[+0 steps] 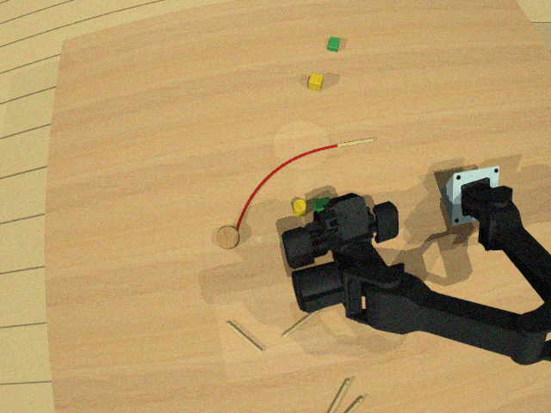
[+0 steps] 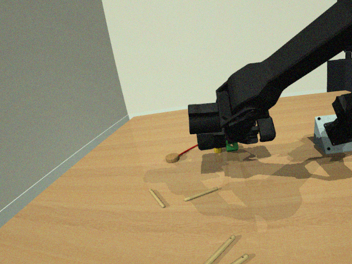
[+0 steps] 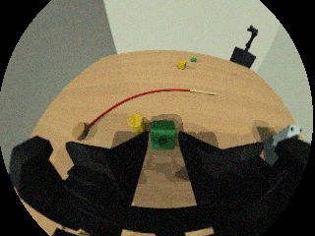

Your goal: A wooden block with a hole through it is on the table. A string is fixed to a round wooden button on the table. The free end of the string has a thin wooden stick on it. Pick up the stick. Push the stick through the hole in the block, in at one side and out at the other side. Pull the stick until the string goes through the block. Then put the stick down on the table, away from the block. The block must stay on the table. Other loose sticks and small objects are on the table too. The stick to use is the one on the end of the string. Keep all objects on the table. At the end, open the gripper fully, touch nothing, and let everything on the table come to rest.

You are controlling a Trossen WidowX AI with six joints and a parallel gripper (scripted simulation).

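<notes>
The yellow cylinder lies 4 cm ahead of my gripper tip, 2 cm to the right of it and 2 cm below it. The rest, counted from my gripper tip: green block (1 cm to the right, 1 cm below); round wooden button (18 cm ahead, 3 cm below); thin stick (9 cm behind, 13 cm to the right, 3 cm below).
</notes>
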